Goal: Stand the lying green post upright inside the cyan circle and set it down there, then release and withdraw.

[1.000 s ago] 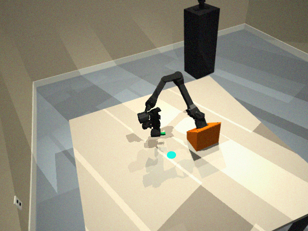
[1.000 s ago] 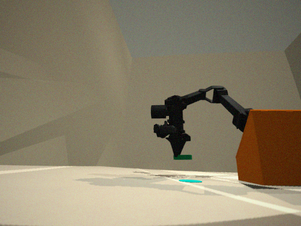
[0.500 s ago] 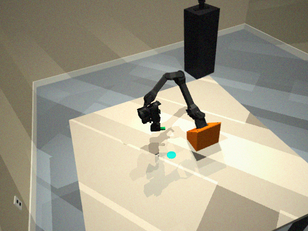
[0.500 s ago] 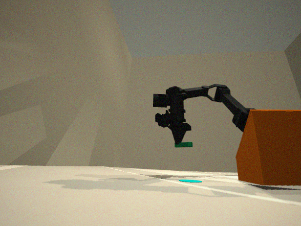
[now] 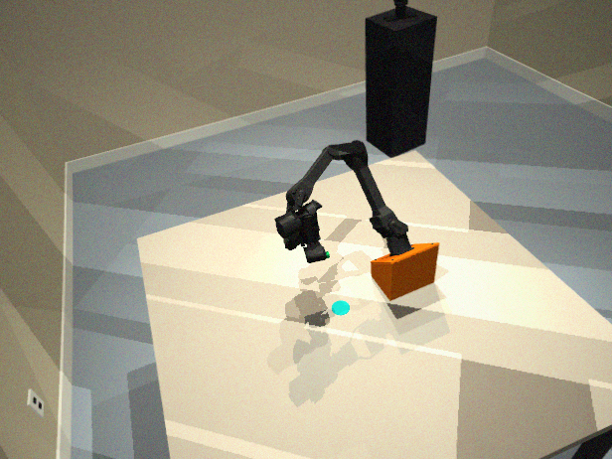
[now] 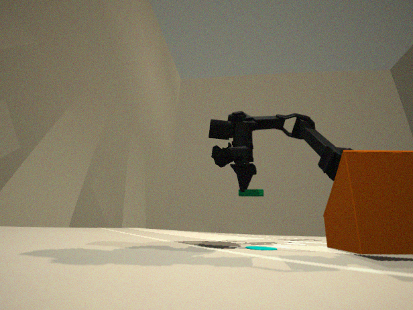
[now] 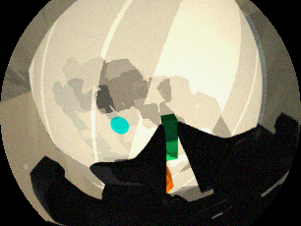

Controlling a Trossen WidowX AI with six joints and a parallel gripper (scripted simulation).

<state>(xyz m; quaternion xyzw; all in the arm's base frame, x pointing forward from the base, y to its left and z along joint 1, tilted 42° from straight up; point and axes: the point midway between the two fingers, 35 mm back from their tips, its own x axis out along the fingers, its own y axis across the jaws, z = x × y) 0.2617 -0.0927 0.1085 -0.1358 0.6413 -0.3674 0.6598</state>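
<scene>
The green post lies 2 cm behind my gripper tip and 1 cm to the left of it. The rest, counted from my gripper tip: cyan circle 1 cm behind, 14 cm to the left, 13 cm below.
</scene>
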